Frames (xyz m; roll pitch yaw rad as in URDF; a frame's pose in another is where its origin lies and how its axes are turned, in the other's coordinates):
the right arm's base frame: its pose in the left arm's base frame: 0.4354 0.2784 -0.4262 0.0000 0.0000 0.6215
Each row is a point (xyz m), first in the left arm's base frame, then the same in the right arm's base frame.
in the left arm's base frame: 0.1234 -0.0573 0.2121
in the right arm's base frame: -0.4491 -0.0913 0.6383
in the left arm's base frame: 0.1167 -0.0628 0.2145
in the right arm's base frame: -0.4578 -0.0918 0.6407
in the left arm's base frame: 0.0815 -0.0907 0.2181
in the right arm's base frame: -0.5026 -0.0940 0.6443
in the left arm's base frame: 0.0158 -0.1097 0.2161
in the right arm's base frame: -0.5671 -0.0712 0.6423
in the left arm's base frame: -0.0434 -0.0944 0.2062
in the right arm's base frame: -0.6063 -0.0243 0.6324
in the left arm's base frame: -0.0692 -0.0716 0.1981
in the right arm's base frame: -0.6140 0.0093 0.6243
